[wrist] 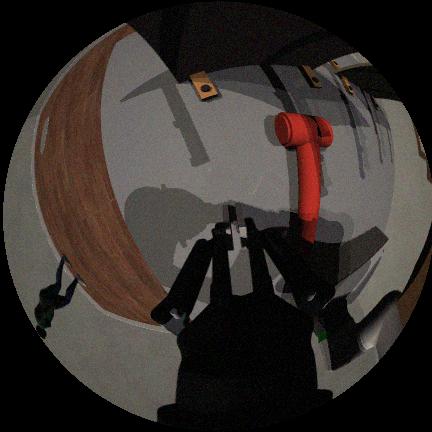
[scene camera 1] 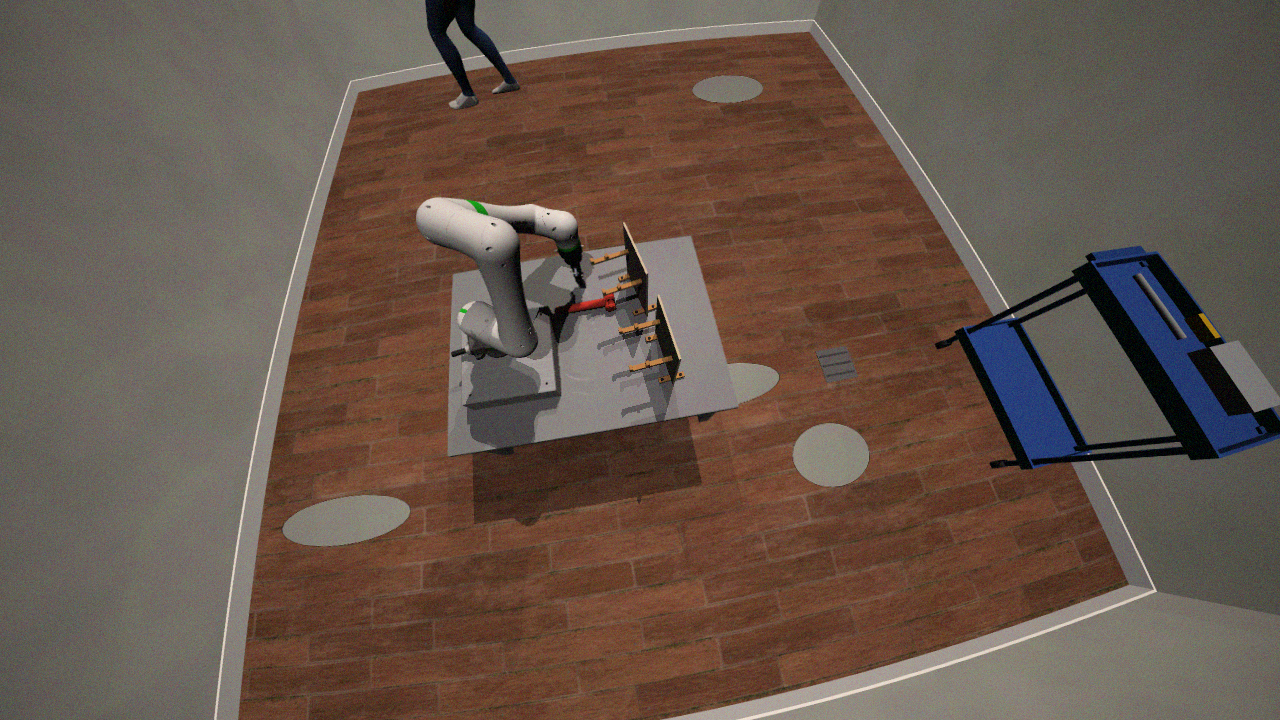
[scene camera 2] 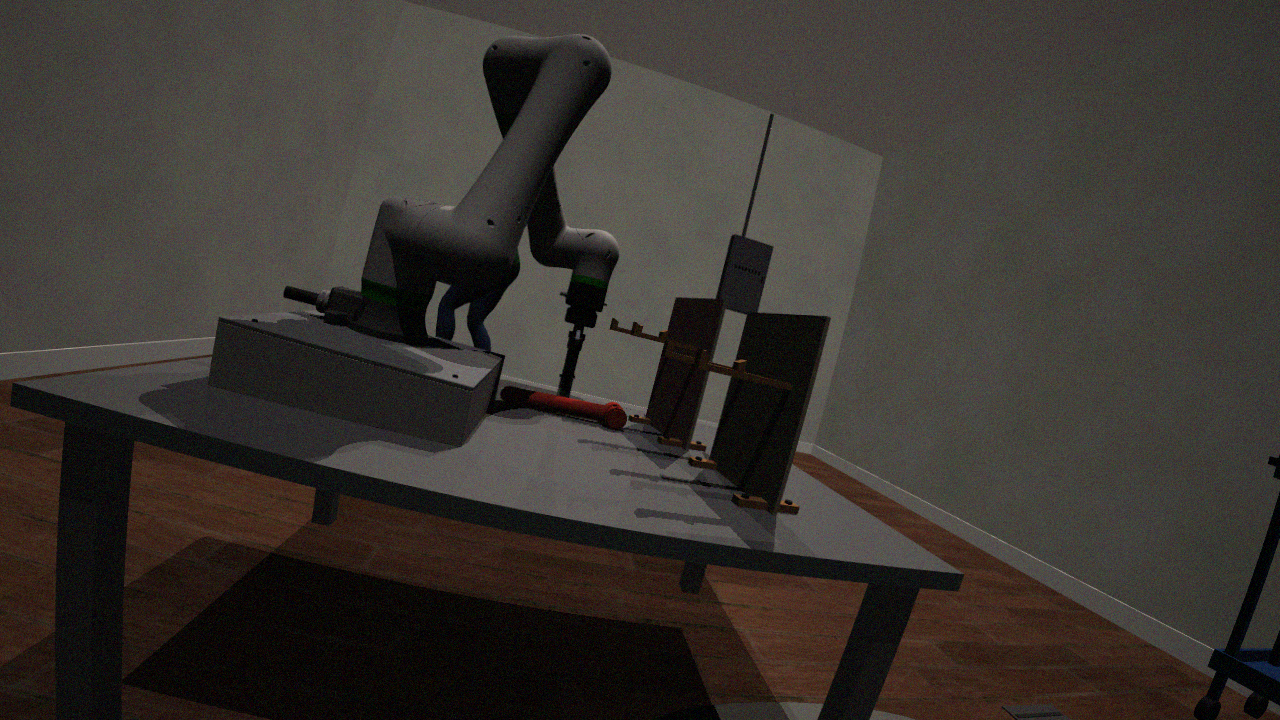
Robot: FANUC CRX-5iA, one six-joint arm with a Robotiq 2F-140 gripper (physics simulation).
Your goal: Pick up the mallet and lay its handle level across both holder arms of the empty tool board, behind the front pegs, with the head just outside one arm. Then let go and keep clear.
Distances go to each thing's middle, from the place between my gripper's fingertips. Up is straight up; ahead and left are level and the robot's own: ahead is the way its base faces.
My hand is 20 mm past the red mallet point(wrist: 307, 133), 120 mm to the left of it and 20 mm below it.
